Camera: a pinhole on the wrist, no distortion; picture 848 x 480 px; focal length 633.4 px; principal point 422.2 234.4 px. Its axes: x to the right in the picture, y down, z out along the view. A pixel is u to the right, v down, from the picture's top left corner.
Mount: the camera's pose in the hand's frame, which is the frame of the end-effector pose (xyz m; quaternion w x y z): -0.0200 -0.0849 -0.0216 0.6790 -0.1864 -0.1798 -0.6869
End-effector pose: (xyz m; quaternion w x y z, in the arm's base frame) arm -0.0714 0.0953 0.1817 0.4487 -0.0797 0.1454 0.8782
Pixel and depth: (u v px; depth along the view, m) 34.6 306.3 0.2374
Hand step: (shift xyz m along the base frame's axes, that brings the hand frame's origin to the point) -0.1367 -0.0437 0.1313
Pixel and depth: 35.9 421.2 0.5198
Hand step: -0.4487 -0.0518 0.2980
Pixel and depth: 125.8 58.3 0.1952
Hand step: -0.0344 -0.0724 0.1327
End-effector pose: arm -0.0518 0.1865 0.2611 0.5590 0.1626 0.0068 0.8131
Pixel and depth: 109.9 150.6 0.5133
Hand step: -0.2490 -0.2702 0.3360
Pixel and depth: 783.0 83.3 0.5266
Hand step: 0.2770 -0.1993 0.5024
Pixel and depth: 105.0 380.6 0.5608
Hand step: -0.3467 -0.1110 0.4203
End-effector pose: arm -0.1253 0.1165 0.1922 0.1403 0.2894 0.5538 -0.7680
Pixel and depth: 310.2 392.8 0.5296
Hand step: -0.0683 -0.4403 -0.1860
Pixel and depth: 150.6 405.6 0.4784
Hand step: 0.0009 -0.3719 -0.2608
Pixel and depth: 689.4 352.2 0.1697
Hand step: -0.0903 -0.1270 0.0755
